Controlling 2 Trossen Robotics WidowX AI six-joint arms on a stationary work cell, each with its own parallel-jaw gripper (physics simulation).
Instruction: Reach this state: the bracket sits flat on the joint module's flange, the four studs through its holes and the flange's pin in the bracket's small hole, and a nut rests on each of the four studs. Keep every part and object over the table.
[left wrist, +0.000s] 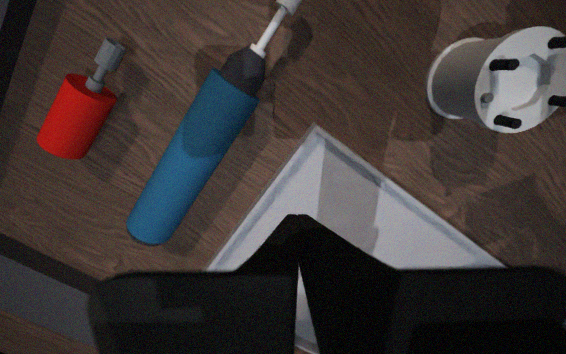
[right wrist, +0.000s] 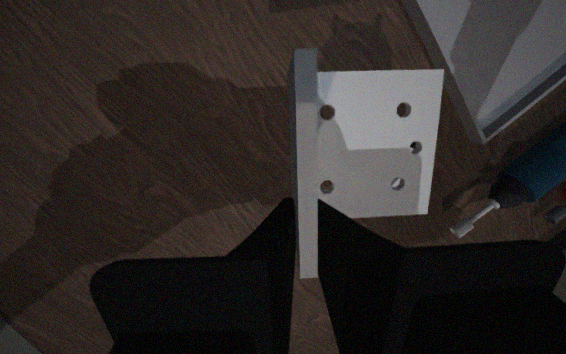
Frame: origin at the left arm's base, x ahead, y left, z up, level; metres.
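Seen in the pictures: left gripper, fingertip midpoint: (left wrist: 296, 224); right gripper, fingertip midpoint: (right wrist: 299, 206).
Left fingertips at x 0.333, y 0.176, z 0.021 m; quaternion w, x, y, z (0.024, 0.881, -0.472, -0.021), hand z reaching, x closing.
Offsets run from my left fingertips to a thing's top centre. "*": to the spot under its first point.
The light grey L-shaped bracket (right wrist: 370, 110) hangs above the table in the right wrist view, its holed plate facing the camera with four larger holes and one small hole. My right gripper (right wrist: 299, 206) is shut on the bracket's other, edge-on plate. The joint module @(0.129 m ahead, 0.089 m right, 0.057 m down) (left wrist: 457, 80) stands at the right of the left wrist view, its white flange bearing four black studs and a small grey pin. Something light shows through a lower hole of the bracket; what lies beneath is mostly hidden. My left gripper (left wrist: 296, 224) is shut and empty above the white tray. No nuts show in either view.
The white tray @(0.083 m back, 0.216 m right, 0.115 m down) (left wrist: 442, 222) (right wrist: 452, 82) has raised walls. A blue-handled driver @(* 0.037 m back, 0.060 m left, 0.090 m down) (left wrist: 192, 155) (right wrist: 537, 162) lies between the tray and a red-handled socket tool @(0.052 m back, 0.150 m left, 0.097 m down) (left wrist: 77, 117). A dark-edged grey strip (left wrist: 40, 290) borders the lower left of the left wrist view.
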